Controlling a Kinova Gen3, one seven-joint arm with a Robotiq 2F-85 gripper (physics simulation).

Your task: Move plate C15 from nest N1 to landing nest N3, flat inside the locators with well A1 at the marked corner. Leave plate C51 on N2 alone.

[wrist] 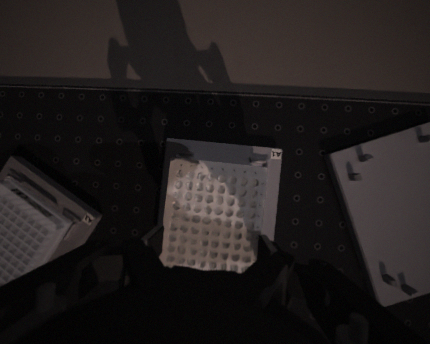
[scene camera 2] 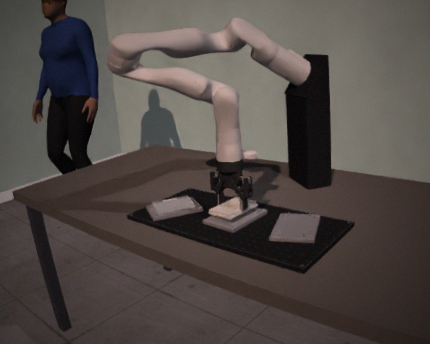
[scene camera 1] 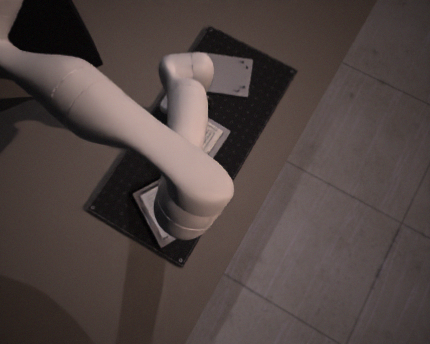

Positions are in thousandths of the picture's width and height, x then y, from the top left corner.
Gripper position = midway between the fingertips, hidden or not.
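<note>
I can see my gripper, at (scene camera 2: 541,603) and again at (wrist: 490,702). A nest (scene camera 1: 536,217) is in view as well.
</note>
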